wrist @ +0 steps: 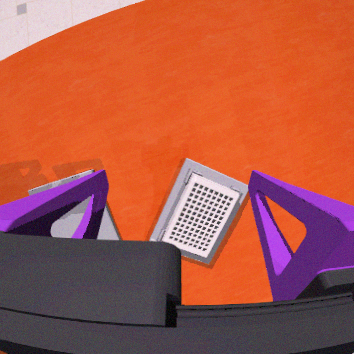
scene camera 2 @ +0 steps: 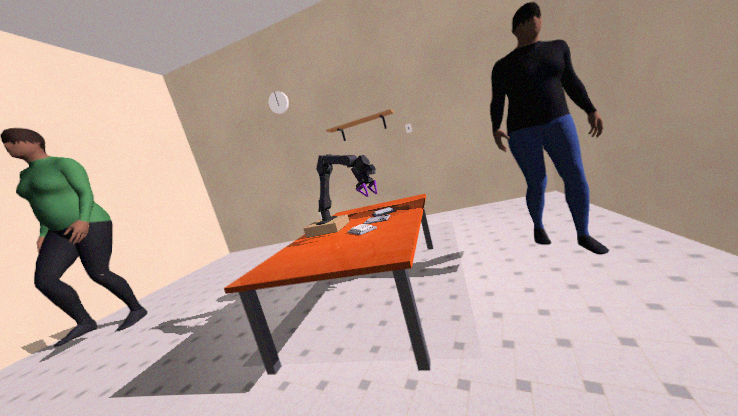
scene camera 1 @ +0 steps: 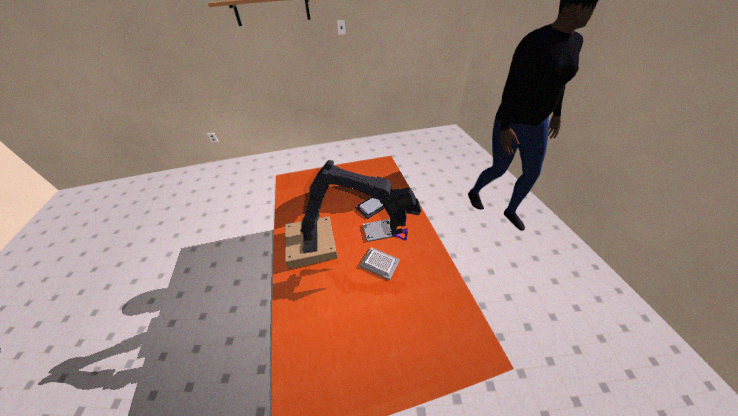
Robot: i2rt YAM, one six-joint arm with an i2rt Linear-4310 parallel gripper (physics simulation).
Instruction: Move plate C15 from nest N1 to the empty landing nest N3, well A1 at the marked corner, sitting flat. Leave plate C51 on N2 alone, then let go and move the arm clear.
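A white plate with a grid of wells (scene camera 1: 380, 261) (scene camera 2: 363, 227) (wrist: 202, 215) sits on a grey nest (scene camera 1: 388, 275) (wrist: 215, 177) at the near end of the row. The middle grey nest (scene camera 1: 376, 230) (scene camera 2: 378, 219) (wrist: 107, 225) is empty; the left finger partly hides it in the wrist view. A pale plate (scene camera 1: 371, 206) (scene camera 2: 383, 210) sits on a dark nest at the far end. Labels and A1 marks are too small to read. My gripper (scene camera 1: 401, 234) (scene camera 2: 370, 195) (wrist: 178, 177) is open and empty, high above the table, with the near plate showing between and beyond its purple fingers.
The arm stands on a wooden base block (scene camera 1: 326, 242) (scene camera 2: 315, 229) on the orange table (scene camera 1: 361, 330) (scene camera 2: 330, 263). A person in black (scene camera 1: 540, 77) (scene camera 2: 537, 87) stands beyond the table, and a person in green (scene camera 2: 59, 191) stands at the left.
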